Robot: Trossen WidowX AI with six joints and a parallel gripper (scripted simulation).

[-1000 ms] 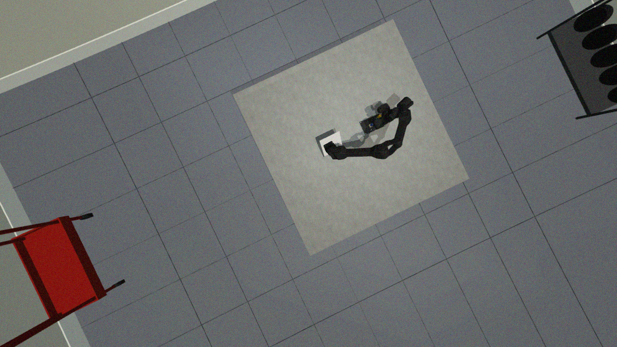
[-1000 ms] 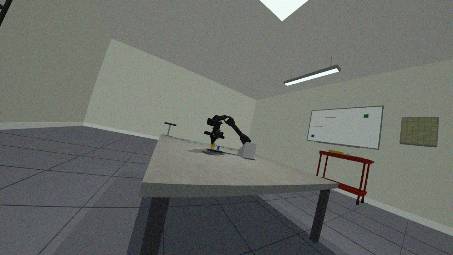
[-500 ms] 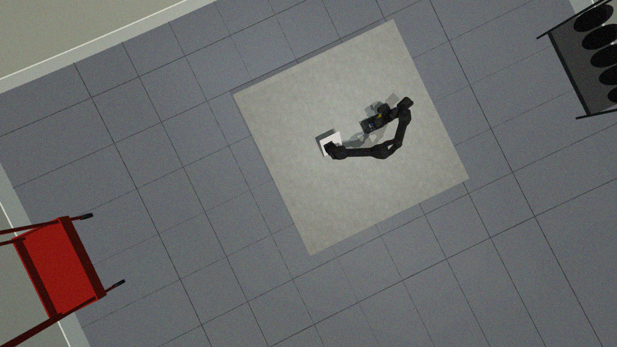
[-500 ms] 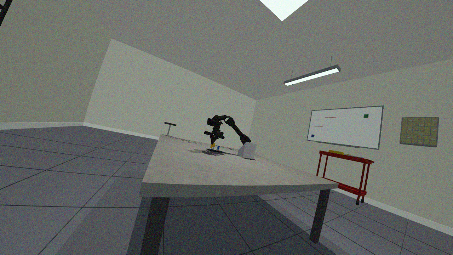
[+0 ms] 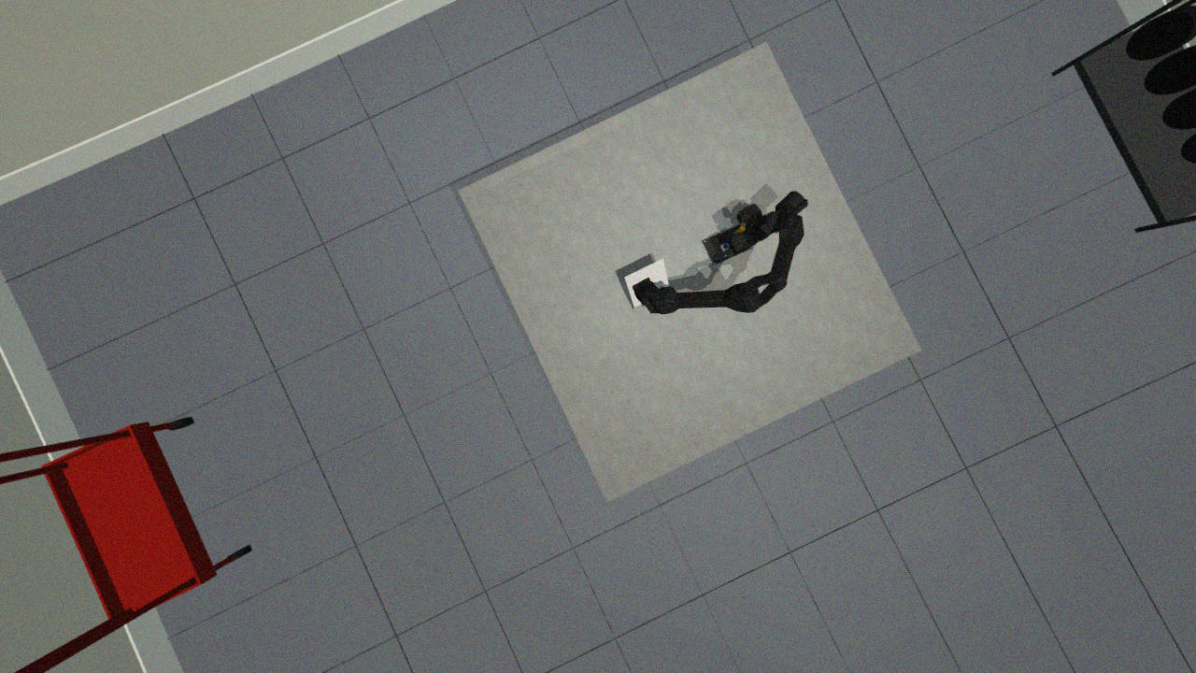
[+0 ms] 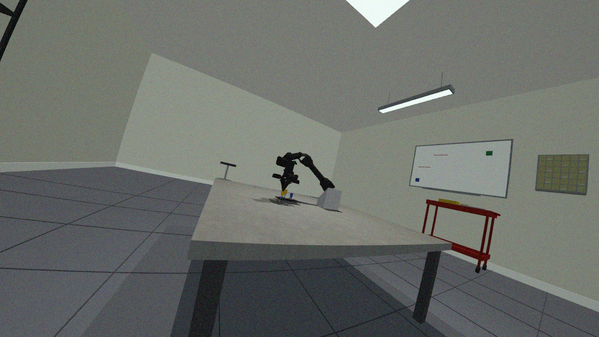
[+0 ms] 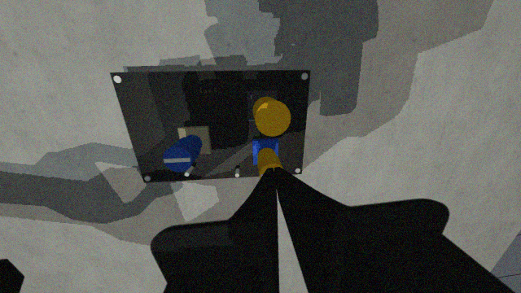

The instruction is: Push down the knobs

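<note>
My gripper tip is 6 cm past the blue knob, 2 cm to the right of it and 1 cm above it.
</note>
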